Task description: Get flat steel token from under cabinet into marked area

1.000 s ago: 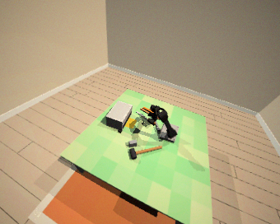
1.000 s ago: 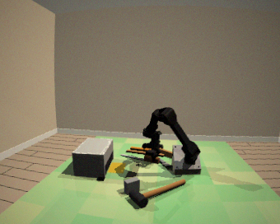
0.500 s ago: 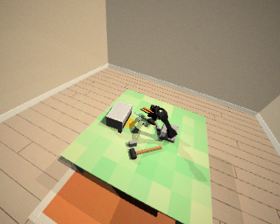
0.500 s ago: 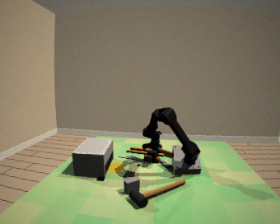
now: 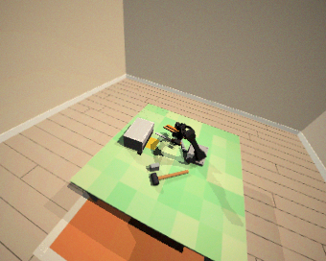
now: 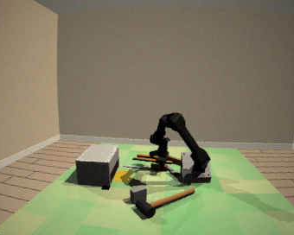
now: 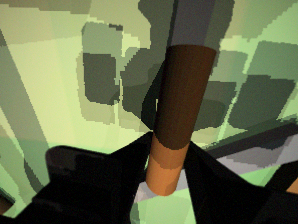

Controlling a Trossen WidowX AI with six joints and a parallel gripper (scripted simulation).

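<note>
The flat grey tool lies 6 cm behind my gripper tip. The rest, counted from my gripper tip: small grey block 38 cm to the left, 10 cm ahead, 2 cm above; steel token 40 cm ahead, 11 cm to the left, 1 cm below.
</note>
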